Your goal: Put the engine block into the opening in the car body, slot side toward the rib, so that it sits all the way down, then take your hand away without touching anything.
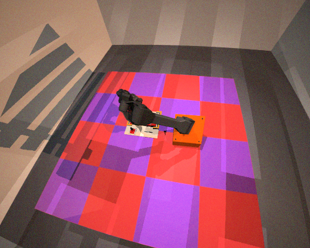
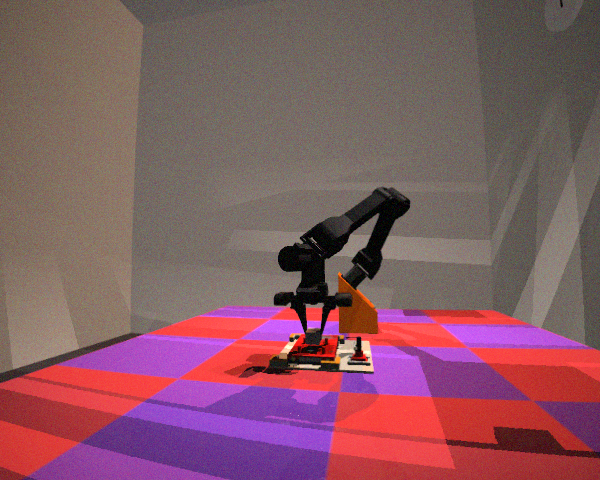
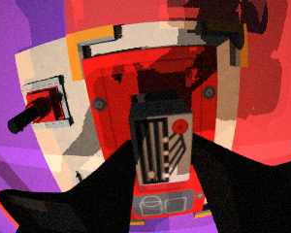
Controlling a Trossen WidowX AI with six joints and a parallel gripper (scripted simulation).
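Now: the engine block 1 cm below my gripper tip. The rest, counted from my gripper tip: stand (11 cm to the left, 2 cm below).
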